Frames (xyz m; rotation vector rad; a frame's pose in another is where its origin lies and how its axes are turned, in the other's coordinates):
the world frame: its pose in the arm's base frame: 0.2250 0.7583 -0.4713 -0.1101 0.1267 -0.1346
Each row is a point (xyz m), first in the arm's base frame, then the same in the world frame.
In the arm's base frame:
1: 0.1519 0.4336 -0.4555
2: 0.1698 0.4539 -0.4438
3: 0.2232 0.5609 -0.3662
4: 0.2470 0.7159 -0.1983
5: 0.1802 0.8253 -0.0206
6: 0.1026 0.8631 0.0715
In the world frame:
1: -0.0281 -0.3309 -0.0269
2: -0.0147 -0.3100 -0.0109
3: 0.0135 -0.2070 0.0835
4: -0.0047 -0.0711 0.2678
5: -0.1068 0.0073 0.4452
6: -0.1993 0.0238 0.5295

